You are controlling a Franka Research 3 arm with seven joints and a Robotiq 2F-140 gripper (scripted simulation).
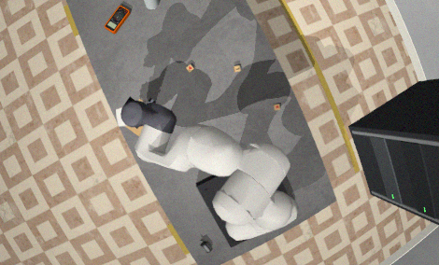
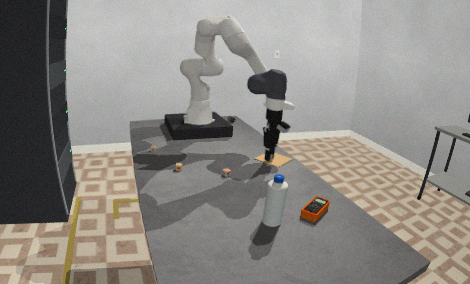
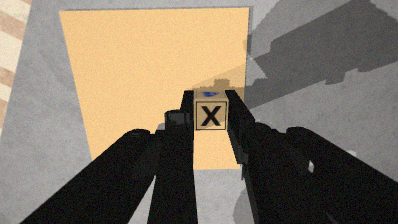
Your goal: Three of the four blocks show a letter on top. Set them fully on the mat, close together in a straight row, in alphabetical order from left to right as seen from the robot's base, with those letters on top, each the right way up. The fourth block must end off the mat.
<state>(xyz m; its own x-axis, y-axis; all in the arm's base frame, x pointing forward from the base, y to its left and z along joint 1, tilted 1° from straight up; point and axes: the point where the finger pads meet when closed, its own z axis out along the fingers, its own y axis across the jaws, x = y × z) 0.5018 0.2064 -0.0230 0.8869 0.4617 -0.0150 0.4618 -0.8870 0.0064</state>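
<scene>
Now: the tan mat 40 mm to the left of my hand, 40 mm below it and 20 mm behind it. Also, from my hand: white bottle 470 mm ahead, 230 mm to the right, 40 mm above; red k block 520 mm to the right, 230 mm behind, 30 mm below.
</scene>
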